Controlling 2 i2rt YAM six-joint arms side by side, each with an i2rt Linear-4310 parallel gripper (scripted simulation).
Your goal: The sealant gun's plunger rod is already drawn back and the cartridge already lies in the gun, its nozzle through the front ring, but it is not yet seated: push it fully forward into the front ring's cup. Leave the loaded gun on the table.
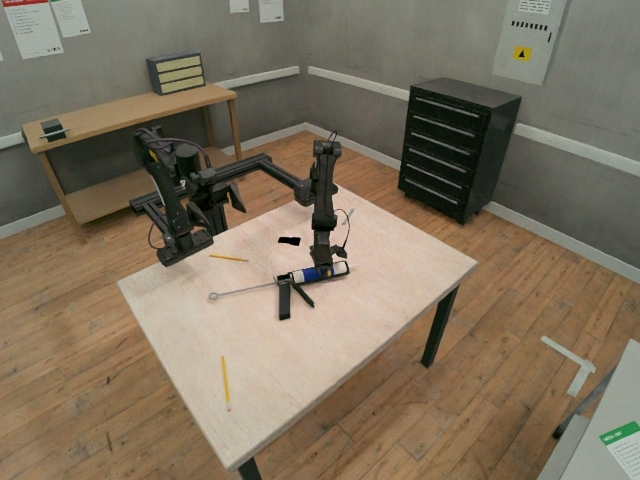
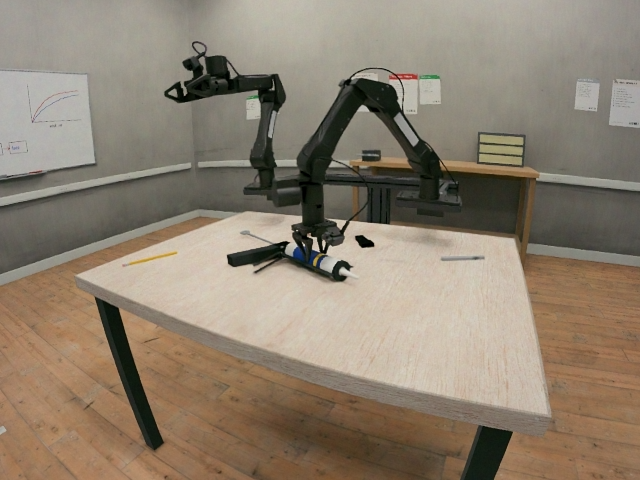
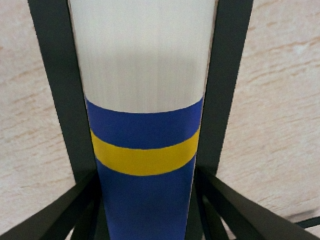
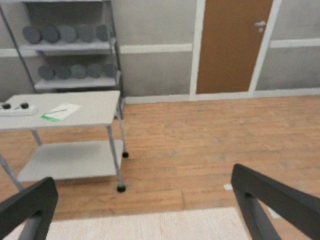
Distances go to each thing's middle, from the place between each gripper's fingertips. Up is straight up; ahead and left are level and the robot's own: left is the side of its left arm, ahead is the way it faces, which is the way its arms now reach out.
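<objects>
The sealant gun point(image 2: 261, 254) is 16 cm to the right of my left hand, 3 cm behind it and 2 cm below it. The cartridge point(image 2: 317, 259) is 2 cm to the left of that left hand, 1 cm ahead of it and 1 cm below it.
From my right hand, the cartridge is 390 mm to the left, 110 mm behind and 480 mm below. And my right gripper point(image 1: 228, 219) is 210 mm to the right of the sealant gun, 140 mm past it and 490 mm above it.
</objects>
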